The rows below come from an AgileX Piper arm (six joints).
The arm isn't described. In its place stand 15 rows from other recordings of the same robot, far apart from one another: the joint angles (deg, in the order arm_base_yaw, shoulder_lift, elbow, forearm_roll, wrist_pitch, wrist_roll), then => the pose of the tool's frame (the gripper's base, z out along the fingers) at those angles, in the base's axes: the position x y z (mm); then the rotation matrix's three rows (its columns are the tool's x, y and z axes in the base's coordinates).
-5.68, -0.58, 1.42, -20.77, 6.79, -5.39 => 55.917, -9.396, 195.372; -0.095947, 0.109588, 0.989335; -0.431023, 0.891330, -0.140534; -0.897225, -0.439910, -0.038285
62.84, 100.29, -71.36, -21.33, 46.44, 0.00 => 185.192, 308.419, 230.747; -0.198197, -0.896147, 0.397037; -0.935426, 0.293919, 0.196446; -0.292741, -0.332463, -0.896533
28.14, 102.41, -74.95, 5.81, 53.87, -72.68 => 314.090, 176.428, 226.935; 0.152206, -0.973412, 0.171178; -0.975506, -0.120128, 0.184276; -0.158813, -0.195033, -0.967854
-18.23, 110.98, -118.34, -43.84, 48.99, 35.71 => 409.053, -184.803, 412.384; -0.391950, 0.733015, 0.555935; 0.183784, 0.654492, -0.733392; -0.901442, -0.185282, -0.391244
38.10, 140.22, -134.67, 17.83, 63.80, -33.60 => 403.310, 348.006, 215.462; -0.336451, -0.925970, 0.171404; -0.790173, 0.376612, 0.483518; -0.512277, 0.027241, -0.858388
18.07, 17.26, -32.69, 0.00, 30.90, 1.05 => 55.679, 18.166, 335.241; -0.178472, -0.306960, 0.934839; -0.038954, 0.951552, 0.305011; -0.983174, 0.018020, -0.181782
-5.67, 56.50, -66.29, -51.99, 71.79, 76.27 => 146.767, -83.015, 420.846; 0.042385, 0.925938, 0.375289; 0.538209, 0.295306, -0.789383; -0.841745, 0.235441, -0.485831
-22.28, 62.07, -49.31, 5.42, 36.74, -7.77 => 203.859, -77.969, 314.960; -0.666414, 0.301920, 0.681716; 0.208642, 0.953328, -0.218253; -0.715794, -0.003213, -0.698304
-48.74, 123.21, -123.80, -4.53, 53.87, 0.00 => 322.035, -375.883, 316.717; -0.527390, 0.754447, 0.390729; 0.530547, 0.651637, -0.542115; -0.663611, -0.078606, -0.743937
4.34, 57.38, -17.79, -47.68, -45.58, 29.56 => 172.324, 61.273, 257.269; 0.080332, -0.585361, 0.806784; -0.112248, 0.798938, 0.590845; -0.990428, -0.138024, -0.001525
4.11, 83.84, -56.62, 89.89, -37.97, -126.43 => 318.181, -33.269, 306.393; -0.606875, 0.187205, 0.772436; -0.514506, 0.648222, -0.561330; -0.605794, -0.738080, -0.297072
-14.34, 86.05, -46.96, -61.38, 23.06, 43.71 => 281.754, -104.323, 223.967; -0.792220, 0.261939, 0.551159; -0.058440, 0.866473, -0.495792; -0.607431, -0.424986, -0.671130
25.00, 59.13, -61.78, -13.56, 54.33, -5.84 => 184.959, 67.123, 376.195; -0.561529, -0.441993, 0.699519; -0.521056, 0.845600, 0.116024; -0.642795, -0.299337, -0.705132
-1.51, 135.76, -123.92, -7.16, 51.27, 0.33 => 528.563, -22.784, 207.586; -0.850197, 0.016196, 0.526216; -0.049879, 0.992553, -0.111138; -0.524097, -0.120736, -0.843057
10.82, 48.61, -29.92, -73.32, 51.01, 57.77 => 152.098, -39.911, 289.119; -0.591632, 0.419732, 0.688329; -0.193135, 0.755136, -0.626473; -0.782733, -0.503581, -0.365698
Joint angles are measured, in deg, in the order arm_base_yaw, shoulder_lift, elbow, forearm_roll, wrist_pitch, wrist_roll. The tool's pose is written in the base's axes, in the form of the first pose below.
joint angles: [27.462 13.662 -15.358 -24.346 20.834 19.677]
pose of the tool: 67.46, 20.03, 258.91; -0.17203, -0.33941, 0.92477; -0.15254, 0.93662, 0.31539; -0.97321, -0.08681, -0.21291
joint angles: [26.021 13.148 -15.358 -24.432 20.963 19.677]
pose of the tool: 66.85, 17.65, 259.36; -0.16933, -0.31412, 0.93416; -0.14623, 0.94537, 0.29138; -0.97465, -0.08726, -0.20601
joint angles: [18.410 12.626 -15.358 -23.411 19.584 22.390]
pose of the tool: 67.50, 9.69, 261.71; -0.17116, -0.18810, 0.96712; -0.05335, 0.98193, 0.18154; -0.98380, -0.02052, -0.17810
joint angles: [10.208 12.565 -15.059 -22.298 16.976 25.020]
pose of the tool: 68.71, 2.13, 263.58; -0.14577, -0.05920, 0.98755; 0.03723, 0.99717, 0.06527; -0.98862, 0.04628, -0.14315
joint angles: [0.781 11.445 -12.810 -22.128 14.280 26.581]
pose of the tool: 67.70, -7.53, 255.62; -0.11279, 0.08898, 0.98963; 0.08652, 0.99308, -0.07943; -0.98984, 0.07666, -0.11971
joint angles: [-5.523 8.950 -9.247 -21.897 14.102 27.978]
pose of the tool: 63.38, -14.44, 237.76; -0.11307, 0.19996, 0.97326; 0.12733, 0.97438, -0.18540; -0.98539, 0.10297, -0.13563
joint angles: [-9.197 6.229 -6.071 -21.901 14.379 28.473]
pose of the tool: 58.93, -18.08, 221.63; -0.11420, 0.26597, 0.95719; 0.14484, 0.95766, -0.24882; -0.98284, 0.11022, -0.14789
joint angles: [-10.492 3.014 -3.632 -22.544 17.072 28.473]
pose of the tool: 53.59, -20.34, 206.78; -0.13878, 0.30855, 0.94103; 0.14586, 0.94623, -0.28874; -0.97952, 0.09718, -0.17632
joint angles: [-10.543 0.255 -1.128 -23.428 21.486 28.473]
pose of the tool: 49.01, -22.60, 188.62; -0.19983, 0.34484, 0.91714; 0.15134, 0.93565, -0.31882; -0.96807, 0.07509, -0.23916
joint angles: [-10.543 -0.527 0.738 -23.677 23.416 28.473]
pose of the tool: 47.75, -23.66, 175.81; -0.24533, 0.36115, 0.89966; 0.16028, 0.93036, -0.32977; -0.95610, 0.06329, -0.28613
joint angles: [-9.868 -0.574 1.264 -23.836 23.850 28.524]
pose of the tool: 47.83, -23.41, 172.22; -0.26116, 0.35439, 0.89789; 0.15916, 0.93325, -0.32205; -0.95208, 0.05880, -0.30013
